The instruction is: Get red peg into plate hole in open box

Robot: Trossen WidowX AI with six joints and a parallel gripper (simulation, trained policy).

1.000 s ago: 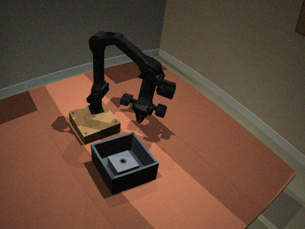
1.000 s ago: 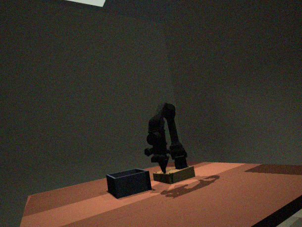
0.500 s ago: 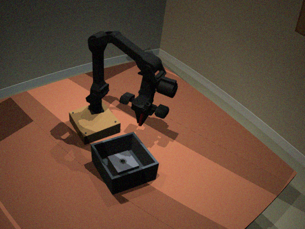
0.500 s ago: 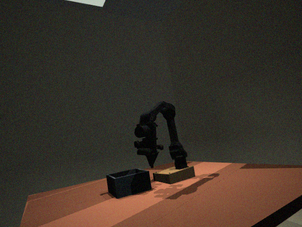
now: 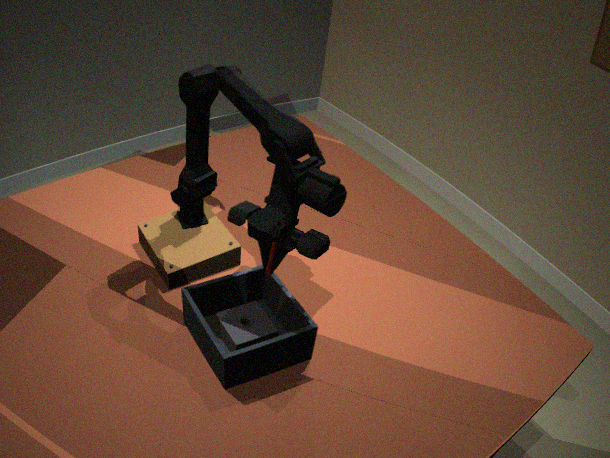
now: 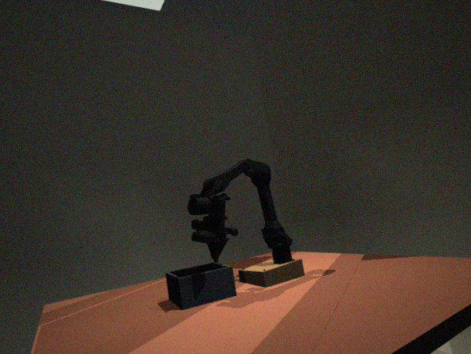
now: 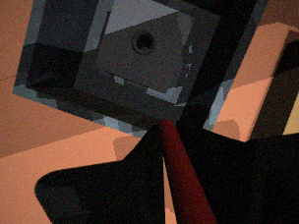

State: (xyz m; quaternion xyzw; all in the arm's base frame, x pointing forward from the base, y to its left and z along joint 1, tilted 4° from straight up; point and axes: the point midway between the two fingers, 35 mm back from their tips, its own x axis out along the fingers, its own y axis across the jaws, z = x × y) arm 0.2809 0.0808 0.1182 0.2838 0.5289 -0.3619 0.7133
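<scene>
My gripper tip is now 5 cm short of the grey plate, 6 cm to the left of it and 9 cm above it. The rest, counted from my gripper tip: dark box: 5 cm ahead, 6 cm to the right, 11 cm below; red peg: 1 cm behind, 1 cm to the left, 3 cm above.
</scene>
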